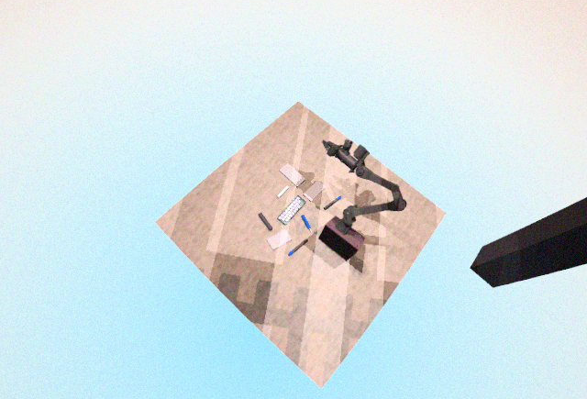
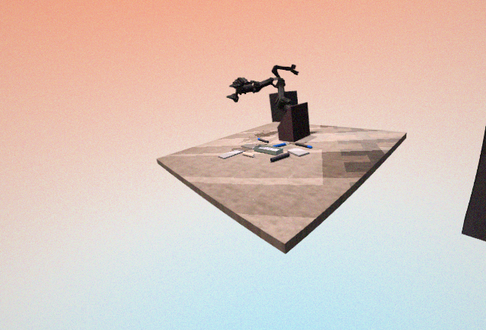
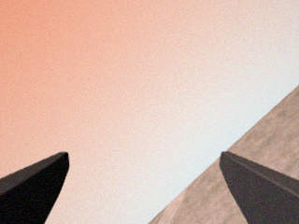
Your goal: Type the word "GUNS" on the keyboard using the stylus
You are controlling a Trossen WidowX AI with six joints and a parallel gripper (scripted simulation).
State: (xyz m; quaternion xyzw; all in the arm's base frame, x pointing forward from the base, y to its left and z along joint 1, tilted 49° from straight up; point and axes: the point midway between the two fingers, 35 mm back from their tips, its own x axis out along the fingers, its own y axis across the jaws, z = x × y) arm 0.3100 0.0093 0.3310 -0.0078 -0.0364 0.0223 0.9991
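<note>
Right now the blue stylus is 40 cm below my gripper tip, 28 cm to the left of it and 20 cm behind it. Round my gripper tip: dark cylinder 44 cm to the left, 39 cm below, 1 cm ahead; then cream cylinder 39 cm below, 23 cm to the left, 7 cm ahead.
</note>
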